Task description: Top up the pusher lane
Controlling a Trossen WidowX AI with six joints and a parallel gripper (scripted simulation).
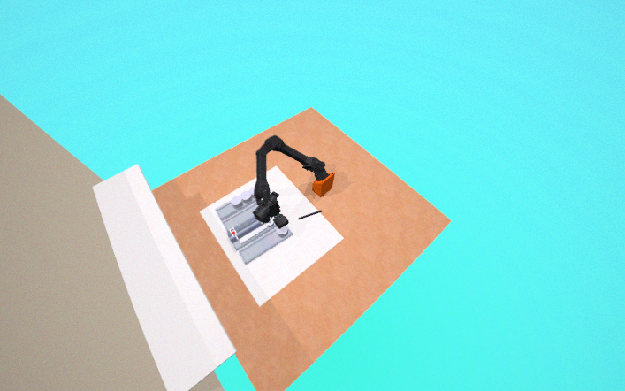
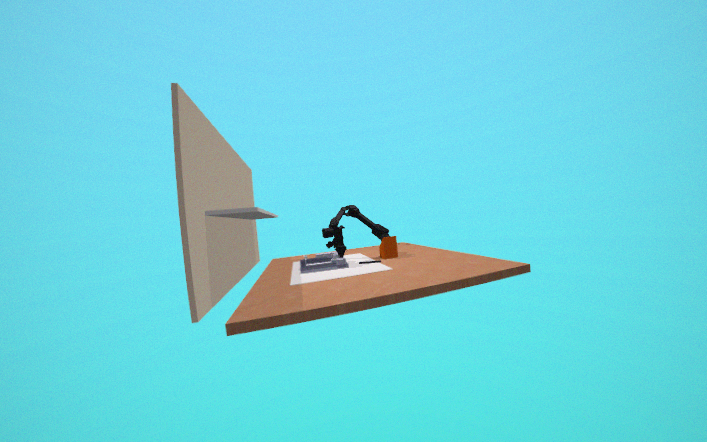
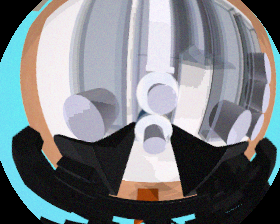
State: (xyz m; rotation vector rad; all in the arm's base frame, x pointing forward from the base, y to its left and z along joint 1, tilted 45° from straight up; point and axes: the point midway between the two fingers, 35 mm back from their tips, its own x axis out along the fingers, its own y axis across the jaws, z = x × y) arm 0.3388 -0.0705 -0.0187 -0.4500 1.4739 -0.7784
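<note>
The grey lane rack is 14 cm ahead of my gripper tip, 5 cm to the right of it and 1 cm below it. Round my gripper tip: thin black rod: 16 cm behind, 11 cm to the left, 2 cm below; red mark: 21 cm ahead, 8 cm to the right, 4 cm above; shelf: 50 cm ahead, 8 cm to the right, 34 cm above.
</note>
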